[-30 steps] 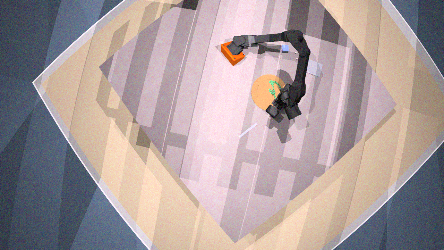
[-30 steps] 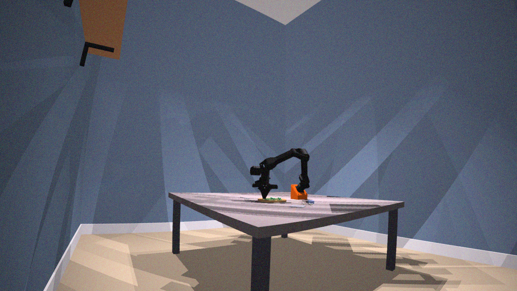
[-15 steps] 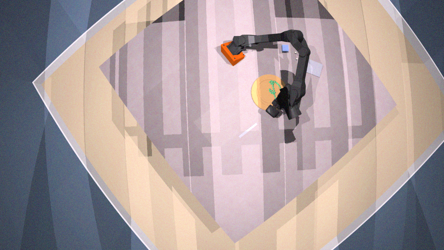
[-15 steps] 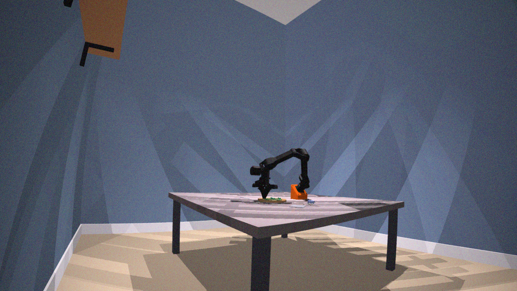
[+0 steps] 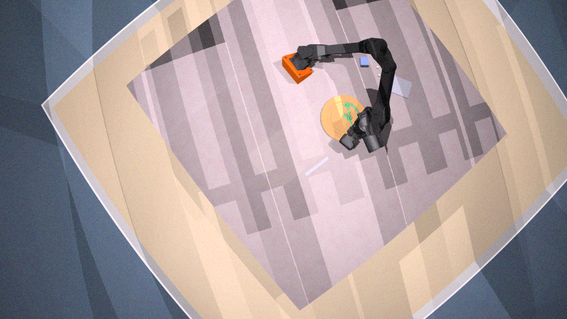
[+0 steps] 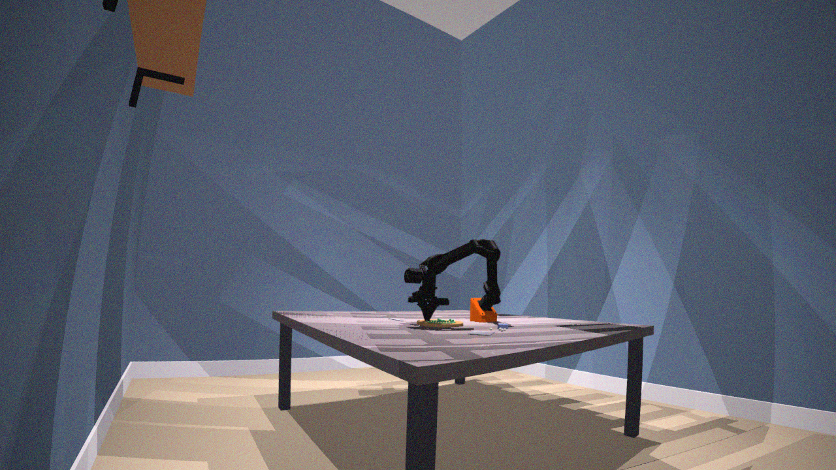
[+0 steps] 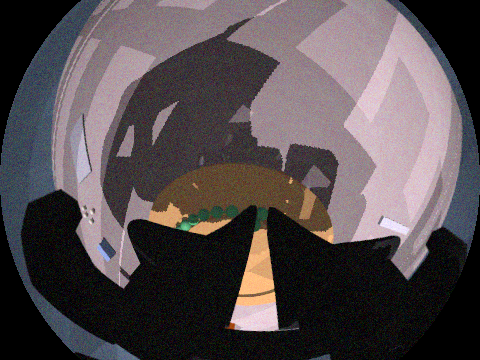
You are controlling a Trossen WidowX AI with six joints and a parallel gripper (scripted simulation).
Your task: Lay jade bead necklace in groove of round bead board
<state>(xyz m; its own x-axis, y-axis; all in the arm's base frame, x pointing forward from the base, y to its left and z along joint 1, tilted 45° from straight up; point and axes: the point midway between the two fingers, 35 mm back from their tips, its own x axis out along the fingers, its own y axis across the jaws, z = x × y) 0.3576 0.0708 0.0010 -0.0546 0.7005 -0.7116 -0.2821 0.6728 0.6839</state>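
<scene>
Right now my gripper tip is 7 cm past the round tan bead board and 1 cm above it. The rest, counted from my gripper tip: white strip 3 cm ahead, 22 cm to the right, 2 cm below; then pale square sheet 5 cm behind, 30 cm to the left, 2 cm below; then blue cube 23 cm behind, 22 cm to the left, 1 cm below.
</scene>
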